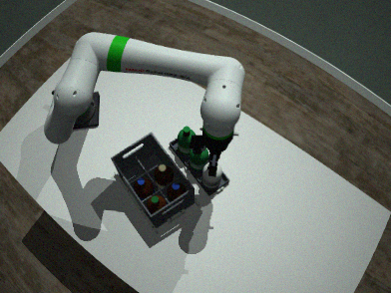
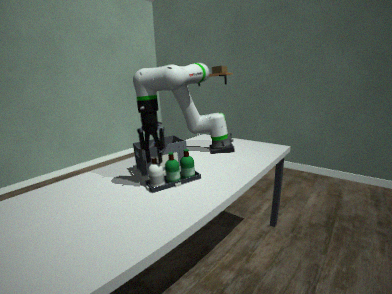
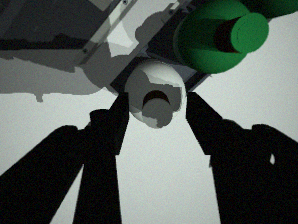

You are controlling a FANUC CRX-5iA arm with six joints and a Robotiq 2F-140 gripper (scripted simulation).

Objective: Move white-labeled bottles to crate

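Right now my hand is 80 mm above the white-labeled bottle. Round my hand: dark tray (80 mm behind, 30 mm to the left, 150 mm below); dark crate (170 mm behind, 150 mm to the right, 80 mm below).
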